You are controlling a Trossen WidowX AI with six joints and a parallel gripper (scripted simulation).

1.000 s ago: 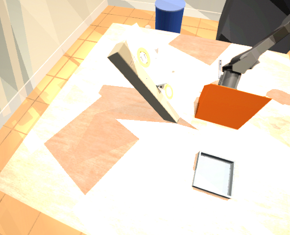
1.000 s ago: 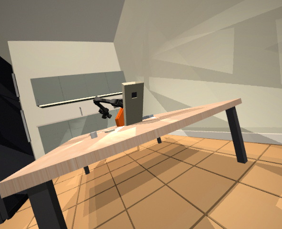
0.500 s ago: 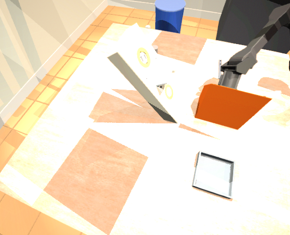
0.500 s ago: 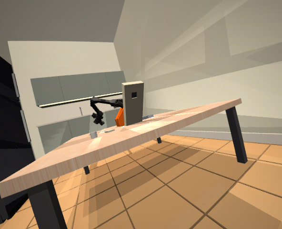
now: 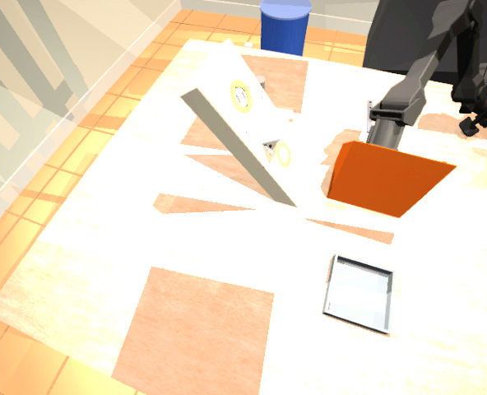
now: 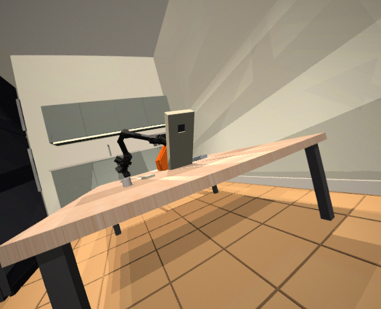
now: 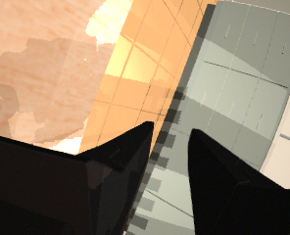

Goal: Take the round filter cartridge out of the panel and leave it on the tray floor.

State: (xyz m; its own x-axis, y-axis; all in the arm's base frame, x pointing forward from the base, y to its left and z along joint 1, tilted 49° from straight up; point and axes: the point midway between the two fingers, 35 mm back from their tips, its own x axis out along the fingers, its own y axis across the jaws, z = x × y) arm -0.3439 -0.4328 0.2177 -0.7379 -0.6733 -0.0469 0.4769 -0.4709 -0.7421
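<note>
Now: the round filter cartridge 740 mm ahead of my gripper tip, 500 mm to the left of it and 210 mm above it. The rest, counted from my gripper tip: grey tray (740 mm to the left, 300 mm ahead, 60 mm below).
</note>
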